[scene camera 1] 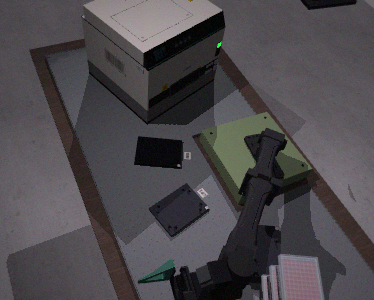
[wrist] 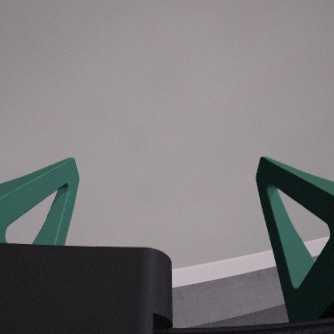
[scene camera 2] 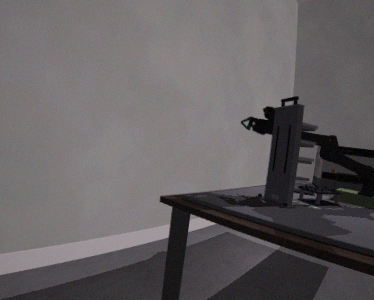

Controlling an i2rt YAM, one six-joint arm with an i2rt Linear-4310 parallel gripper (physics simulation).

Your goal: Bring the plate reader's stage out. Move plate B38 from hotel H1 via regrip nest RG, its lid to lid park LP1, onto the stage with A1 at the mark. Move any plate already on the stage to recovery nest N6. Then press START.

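Places are measured from the arm's base along level axes (x ahead, y left, z up), in centimetres.
Pixels of known places: gripper, between the fingertips: [wrist: 167, 167] [scene camera 2: 246, 124]; arm's base, origin of its link: [scene camera 2: 366, 195].
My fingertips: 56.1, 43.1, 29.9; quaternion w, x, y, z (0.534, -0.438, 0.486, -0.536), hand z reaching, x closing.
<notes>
For each thing: its top centre in the pictures, then the offset to it from my fingertips, as dx, dy, dz.
- white plate reader, centre of its top: [scene camera 1: 155, 8] [scene camera 2: 345, 148] -30.2, -96.1, -1.7
- flat black nest, centre of its top: [scene camera 1: 158, 150] -21.4, -57.5, -32.9
The white plate reader [scene camera 1: 117, 65] stands at the table's far end, a green light lit; no stage shows outside its front. My gripper [scene camera 1: 145, 279] [scene camera 2: 246, 123] [wrist: 167, 167] is open and empty, raised beyond hotel H1's upper part in the second scene view. The grey hotel [scene camera 2: 282, 155] holds stacked plates; pink-welled plates [scene camera 1: 301, 277] show at the lower right of the first scene view. Which is B38 cannot be told. A flat black nest [scene camera 1: 159, 151], its label apparently N6, and a dark four-post rest [scene camera 1: 179, 212], its label apparently LP1, bear no plate. Nest RG cannot be made out.
The arm's green base block [scene camera 1: 225, 150] stands right of the black nest, and the arm reaches from it toward the near end. The table has a brown wooden edge [scene camera 1: 80, 162] [scene camera 2: 230, 218]. A wall [scene camera 2: 140, 100] [wrist: 165, 90] stands behind the gripper.
</notes>
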